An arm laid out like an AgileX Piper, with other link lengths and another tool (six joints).
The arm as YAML. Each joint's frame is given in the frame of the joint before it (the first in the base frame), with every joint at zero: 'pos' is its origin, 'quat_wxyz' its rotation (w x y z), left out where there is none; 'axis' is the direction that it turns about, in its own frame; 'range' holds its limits. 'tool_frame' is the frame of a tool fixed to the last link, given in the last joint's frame.
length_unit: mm
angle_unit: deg
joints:
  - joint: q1
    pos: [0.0, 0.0, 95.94]
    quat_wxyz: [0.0, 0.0, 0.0, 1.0]
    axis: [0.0, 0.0, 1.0]
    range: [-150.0, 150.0]
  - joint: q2
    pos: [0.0, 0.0, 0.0]
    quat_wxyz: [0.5, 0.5, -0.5, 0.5]
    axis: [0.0, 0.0, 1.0]
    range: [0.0, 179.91]
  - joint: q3
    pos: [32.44, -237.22, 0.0]
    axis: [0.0, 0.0, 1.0]
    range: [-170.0, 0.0]
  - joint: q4
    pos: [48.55, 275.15, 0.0]
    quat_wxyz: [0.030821, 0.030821, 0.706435, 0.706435]
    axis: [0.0, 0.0, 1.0]
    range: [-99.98, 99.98]
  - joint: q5
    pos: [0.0, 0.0, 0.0]
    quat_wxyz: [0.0, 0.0, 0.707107, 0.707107]
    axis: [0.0, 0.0, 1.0]
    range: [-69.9, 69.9]
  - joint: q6
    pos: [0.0, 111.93, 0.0]
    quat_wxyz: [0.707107, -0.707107, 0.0, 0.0]
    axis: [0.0, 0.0, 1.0]
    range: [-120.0, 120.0]
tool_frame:
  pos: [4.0, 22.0, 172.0]
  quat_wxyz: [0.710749, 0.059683, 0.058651, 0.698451]
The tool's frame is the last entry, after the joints.
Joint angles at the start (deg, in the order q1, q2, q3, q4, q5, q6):
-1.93 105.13 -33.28 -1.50 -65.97 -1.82
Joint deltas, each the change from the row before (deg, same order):
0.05 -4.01 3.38 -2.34 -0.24 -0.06
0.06 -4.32 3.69 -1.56 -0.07 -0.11
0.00 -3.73 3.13 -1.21 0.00 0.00
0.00 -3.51 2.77 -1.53 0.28 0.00
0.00 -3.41 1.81 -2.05 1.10 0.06
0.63 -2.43 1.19 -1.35 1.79 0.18
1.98 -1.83 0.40 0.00 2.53 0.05
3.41 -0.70 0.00 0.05 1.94 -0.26
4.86 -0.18 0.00 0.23 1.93 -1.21
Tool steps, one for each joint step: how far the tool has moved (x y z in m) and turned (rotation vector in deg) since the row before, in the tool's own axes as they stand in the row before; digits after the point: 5 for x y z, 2 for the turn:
-0.01075 -0.01433 -0.01029 0.98 -2.27 -0.67
-0.00775 -0.01305 -0.01218 0.77 -1.54 -0.54
-0.00589 -0.01044 -0.01068 0.65 -1.13 -0.36
-0.00744 -0.00900 -0.00946 0.52 -1.43 -0.47
-0.00900 -0.00991 -0.00526 0.57 -1.88 -0.72
-0.01079 -0.00293 -0.00360 -0.43 -1.84 -0.30
-0.01444 -0.00071 -0.00018 -0.85 -1.88 0.14
-0.02548 0.00066 0.00198 -0.75 -3.34 0.17
-0.03644 0.00242 0.00218 -0.97 -4.84 -0.49

